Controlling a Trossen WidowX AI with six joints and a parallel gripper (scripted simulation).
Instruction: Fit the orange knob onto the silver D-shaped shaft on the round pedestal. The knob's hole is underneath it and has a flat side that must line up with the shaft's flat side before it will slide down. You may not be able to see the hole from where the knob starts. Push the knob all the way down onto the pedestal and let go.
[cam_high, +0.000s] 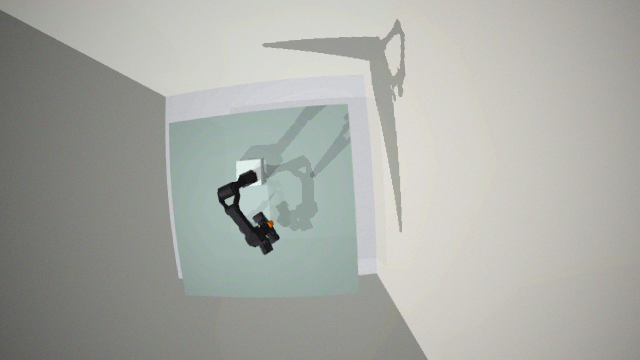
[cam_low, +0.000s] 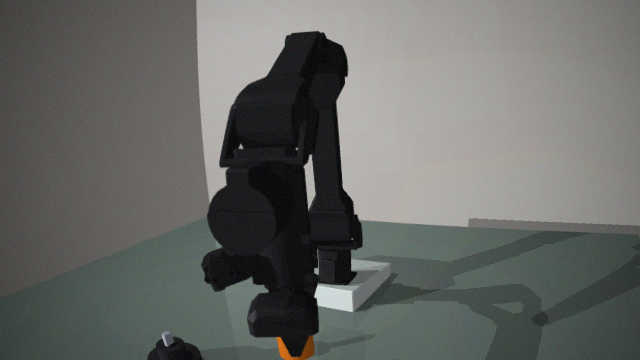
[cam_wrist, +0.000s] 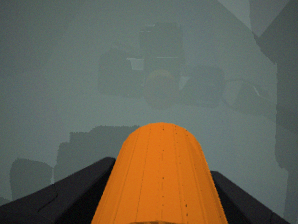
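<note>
The dark round pedestal lies 200 mm to the right of my gripper tip and 60 mm below it. The rest, counted from my gripper tip: orange knob 30 mm above.
</note>
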